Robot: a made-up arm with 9 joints. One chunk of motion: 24 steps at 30 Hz.
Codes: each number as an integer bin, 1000 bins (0 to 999) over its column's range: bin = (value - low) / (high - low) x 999, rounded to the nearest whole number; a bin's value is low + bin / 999 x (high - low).
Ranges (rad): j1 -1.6..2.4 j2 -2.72..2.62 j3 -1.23..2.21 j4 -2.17..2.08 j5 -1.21..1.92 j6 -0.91..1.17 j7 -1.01..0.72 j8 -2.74..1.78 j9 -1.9..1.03
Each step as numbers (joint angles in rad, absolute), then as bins.
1 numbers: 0.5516 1.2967 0.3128 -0.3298 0.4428 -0.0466 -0.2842 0.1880 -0.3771
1 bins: 537 751 448 433 528 415 419 647 519
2 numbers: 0.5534 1.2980 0.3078 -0.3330 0.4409 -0.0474 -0.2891 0.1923 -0.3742
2 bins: 538 752 447 432 527 414 416 648 520
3 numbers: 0.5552 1.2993 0.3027 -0.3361 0.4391 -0.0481 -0.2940 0.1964 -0.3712
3 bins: 538 752 445 431 526 414 413 649 521
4 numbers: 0.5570 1.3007 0.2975 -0.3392 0.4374 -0.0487 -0.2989 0.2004 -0.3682
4 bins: 539 752 444 430 526 414 411 650 522
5 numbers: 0.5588 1.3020 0.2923 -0.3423 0.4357 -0.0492 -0.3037 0.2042 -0.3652
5 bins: 539 752 442 430 525 413 408 651 523
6 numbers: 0.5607 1.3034 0.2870 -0.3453 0.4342 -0.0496 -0.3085 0.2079 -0.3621
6 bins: 540 753 441 429 525 413 405 652 524
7 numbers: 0.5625 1.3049 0.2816 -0.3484 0.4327 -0.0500 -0.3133 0.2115 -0.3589
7 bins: 540 753 439 428 524 413 402 652 525
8 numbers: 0.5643 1.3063 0.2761 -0.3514 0.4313 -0.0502 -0.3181 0.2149 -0.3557
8 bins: 541 753 437 427 524 413 400 653 527
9 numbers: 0.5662 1.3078 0.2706 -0.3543 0.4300 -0.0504 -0.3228 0.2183 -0.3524
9 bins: 541 754 436 427 523 413 397 654 528
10 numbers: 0.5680 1.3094 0.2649 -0.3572 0.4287 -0.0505 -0.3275 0.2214 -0.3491
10 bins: 541 754 434 426 523 413 394 655 529
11 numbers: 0.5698 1.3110 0.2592 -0.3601 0.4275 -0.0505 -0.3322 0.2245 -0.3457
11 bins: 542 754 432 425 523 413 391 655 530
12 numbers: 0.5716 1.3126 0.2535 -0.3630 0.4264 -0.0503 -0.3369 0.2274 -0.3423
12 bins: 542 754 431 425 522 413 389 656 531
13 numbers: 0.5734 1.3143 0.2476 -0.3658 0.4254 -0.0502 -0.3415 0.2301 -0.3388
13 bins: 543 755 429 424 522 413 386 656 532
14 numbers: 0.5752 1.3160 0.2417 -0.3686 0.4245 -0.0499 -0.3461 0.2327 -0.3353
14 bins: 543 755 427 423 522 413 383 657 533
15 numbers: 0.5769 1.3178 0.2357 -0.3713 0.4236 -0.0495 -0.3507 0.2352 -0.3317
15 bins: 544 755 426 423 521 413 381 658 535
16 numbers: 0.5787 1.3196 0.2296 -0.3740 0.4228 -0.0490 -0.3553 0.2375 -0.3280
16 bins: 544 756 424 422 521 414 378 658 536
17 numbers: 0.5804 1.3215 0.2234 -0.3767 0.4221 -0.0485 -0.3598 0.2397 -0.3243
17 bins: 545 756 422 422 521 414 375 659 537
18 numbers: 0.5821 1.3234 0.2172 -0.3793 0.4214 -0.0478 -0.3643 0.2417 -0.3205
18 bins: 545 756 420 421 521 414 373 659 539
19 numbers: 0.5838 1.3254 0.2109 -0.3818 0.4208 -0.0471 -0.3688 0.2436 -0.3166
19 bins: 545 757 418 420 521 414 370 659 540
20 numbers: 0.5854 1.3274 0.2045 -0.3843 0.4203 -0.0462 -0.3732 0.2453 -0.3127
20 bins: 546 757 417 420 520 415 368 660 541
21 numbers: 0.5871 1.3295 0.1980 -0.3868 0.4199 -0.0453 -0.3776 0.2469 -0.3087
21 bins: 546 758 415 419 520 415 365 660 543
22 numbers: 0.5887 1.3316 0.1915 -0.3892 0.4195 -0.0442 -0.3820 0.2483 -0.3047
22 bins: 547 758 413 419 520 416 363 660 544
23 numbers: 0.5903 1.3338 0.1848 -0.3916 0.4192 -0.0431 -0.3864 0.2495 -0.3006
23 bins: 547 758 411 418 520 416 360 661 545
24 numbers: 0.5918 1.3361 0.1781 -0.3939 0.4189 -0.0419 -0.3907 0.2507 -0.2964
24 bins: 547 759 409 417 520 417 358 661 547
